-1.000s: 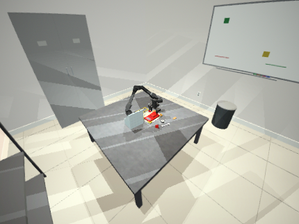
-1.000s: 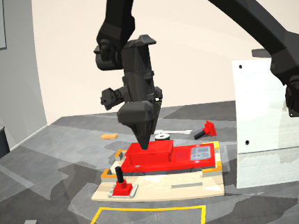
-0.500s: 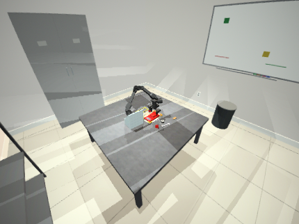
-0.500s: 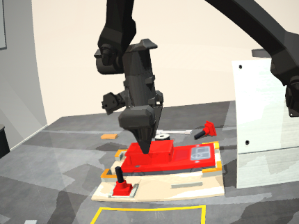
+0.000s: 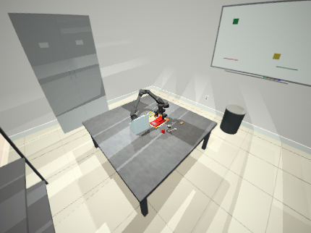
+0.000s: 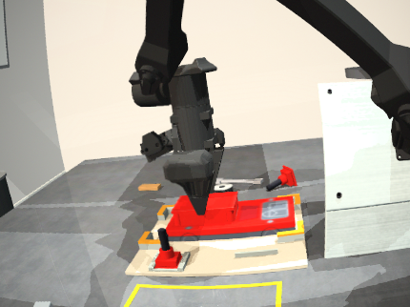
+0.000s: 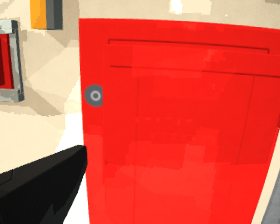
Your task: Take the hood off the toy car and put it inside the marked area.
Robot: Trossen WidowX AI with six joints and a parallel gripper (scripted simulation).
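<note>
Right now my gripper tip is 1 cm above the hood. Also, from my gripper tip: black wheel 2 cm ahead, 16 cm to the right, 4 cm below; white wrench-like part 23 cm to the right, 4 cm below; red-topped black peg 10 cm behind, 19 cm to the right, 3 cm below.
</note>
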